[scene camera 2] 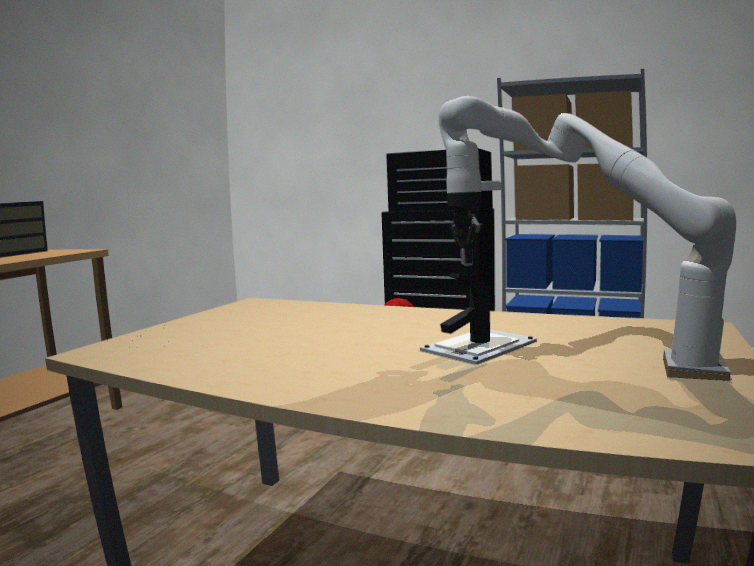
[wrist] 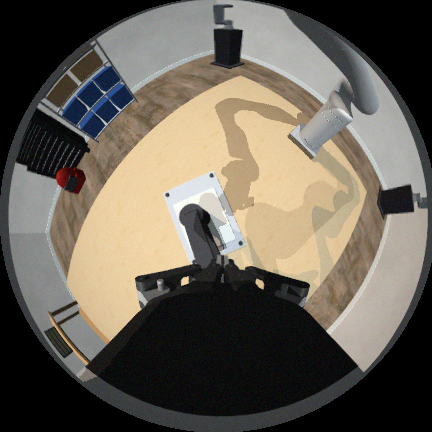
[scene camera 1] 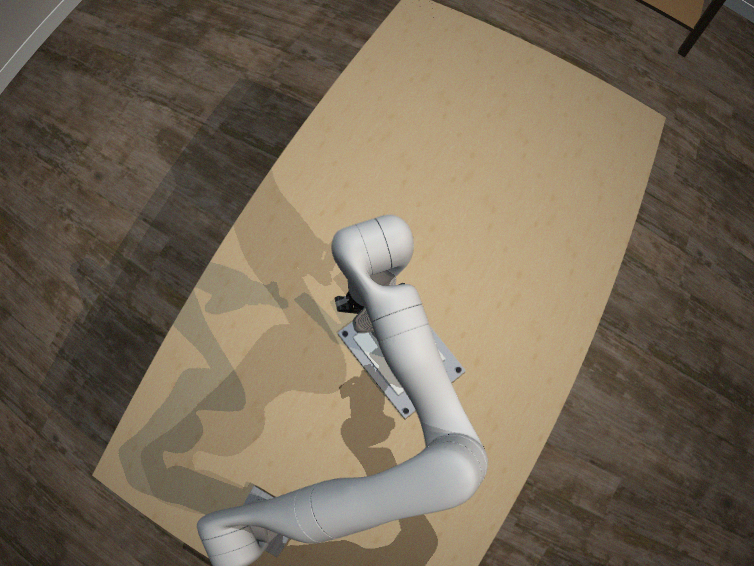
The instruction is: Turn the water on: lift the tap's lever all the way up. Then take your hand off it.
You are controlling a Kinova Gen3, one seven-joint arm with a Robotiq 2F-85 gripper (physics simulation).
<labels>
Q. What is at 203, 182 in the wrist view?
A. A grey plate.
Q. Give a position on a lever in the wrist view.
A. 191, 216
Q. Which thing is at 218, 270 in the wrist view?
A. My gripper.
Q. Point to a grey plate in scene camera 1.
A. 402, 402
</labels>
